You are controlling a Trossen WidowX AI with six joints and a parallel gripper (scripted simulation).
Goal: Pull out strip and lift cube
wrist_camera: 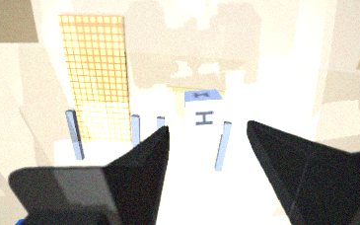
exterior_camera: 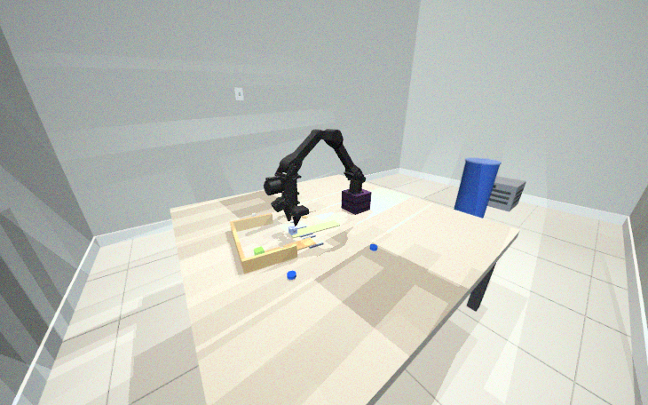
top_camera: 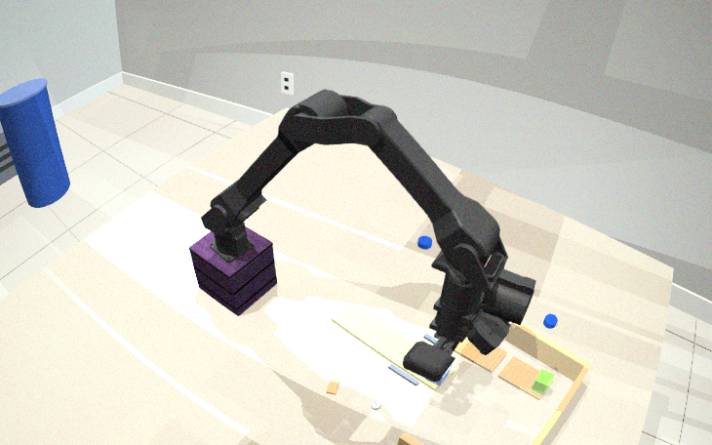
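Now: gripper tip 3 cm above the light blue cube. Round my gripper tip: yellow chip (12 cm behind, 13 cm to the right, 5 cm below).
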